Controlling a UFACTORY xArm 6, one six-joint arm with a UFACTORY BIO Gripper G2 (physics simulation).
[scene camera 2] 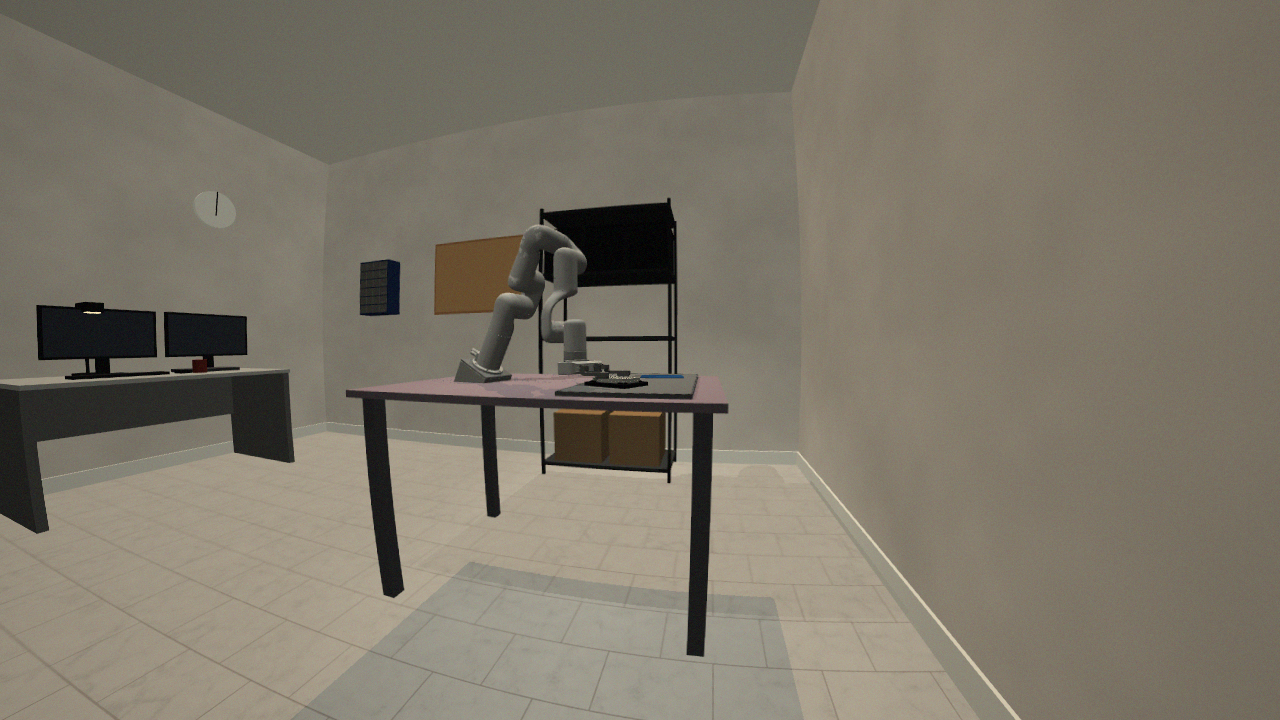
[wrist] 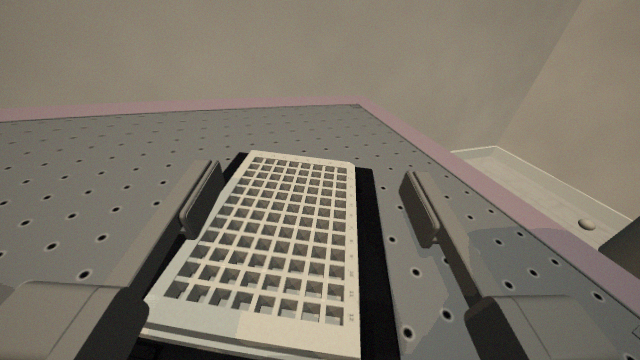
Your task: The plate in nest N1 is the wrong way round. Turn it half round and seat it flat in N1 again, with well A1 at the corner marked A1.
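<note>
The white well plate point(scene camera 2: 617, 378) point(wrist: 280, 225) lies in the black nest point(scene camera 2: 615, 384) point(wrist: 374, 250) on the perforated board. In the wrist view its numbers run along the right edge, with 12 at the near end; a cut corner shows at the far right. The corner mark A1 on the nest cannot be made out. My gripper point(scene camera 2: 617, 372) point(wrist: 311, 205) is open and empty, low at the plate. Its left finger is close beside the plate's left edge and overlaps it in the picture; its right finger stands well off the right edge, beyond the nest's rim.
The grey perforated board point(scene camera 2: 675, 386) point(wrist: 115, 165) lies on the pink table point(scene camera 2: 402, 390) point(wrist: 530, 205). A flat blue thing point(scene camera 2: 662, 376) lies at the board's back. A black shelf rack point(scene camera 2: 672, 313) stands behind the table. A desk point(scene camera 2: 134, 407) with monitors stands at the left.
</note>
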